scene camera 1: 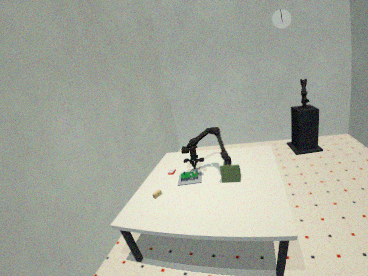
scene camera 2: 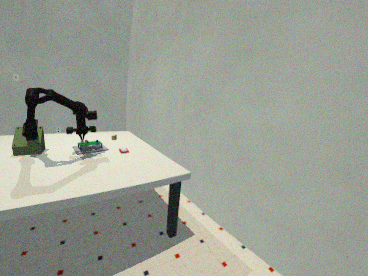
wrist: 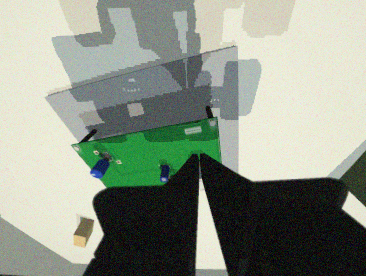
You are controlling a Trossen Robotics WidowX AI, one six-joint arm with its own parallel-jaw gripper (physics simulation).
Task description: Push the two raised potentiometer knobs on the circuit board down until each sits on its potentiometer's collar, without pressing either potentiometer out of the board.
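Frame: origin at the arm's base, x down, y back, z left, level; millimetres.
Seen in the pictures: gripper, fingertip midpoint: [scene camera 1: 194, 169] [scene camera 2: 82, 140] [wrist: 198, 158]; arm's base at its link origin: [scene camera 1: 227, 167] [scene camera 2: 31, 136].
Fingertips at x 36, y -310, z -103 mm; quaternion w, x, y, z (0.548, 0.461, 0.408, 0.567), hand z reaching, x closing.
Offsets run from my fingertips to a thing's middle. "*": to the spot under its first point. Level surfaces: height alone.
The green circuit board {dx +33 mm} [scene camera 1: 190, 175] [scene camera 2: 95, 144] [wrist: 135, 172] stands raised over a grey plate [scene camera 1: 182, 183] [scene camera 2: 104, 149] [wrist: 65, 107]. In the wrist view, a blue knob {dx +15, dy -104, dz +17 mm} [wrist: 100, 168] stands on its potentiometer near the board's left edge, with part of the stem showing below it. A smaller blue cylinder {* dx +20, dy -38, dz +37 mm} [wrist: 165, 173] stands near the middle. My gripper [scene camera 1: 195, 168] [scene camera 2: 82, 140] [wrist: 198, 158] is shut and empty, pointing down over the board's right part in the wrist view. The fingers hide that part, and the second knob does not show there. Whether the tips touch anything is unclear.
A wooden block {dx +57, dy -311, dz +281 mm} [scene camera 1: 157, 194] [scene camera 2: 114, 137] [wrist: 83, 232] and a small red-and-white item {dx +70, dy -268, dz -118 mm} [scene camera 1: 172, 172] [scene camera 2: 124, 150] lie on the table near the board. The arm's green base block [scene camera 1: 230, 173] [scene camera 2: 28, 142] stands to one side. A black pedestal [scene camera 1: 305, 127] with another arm stands beyond the table.
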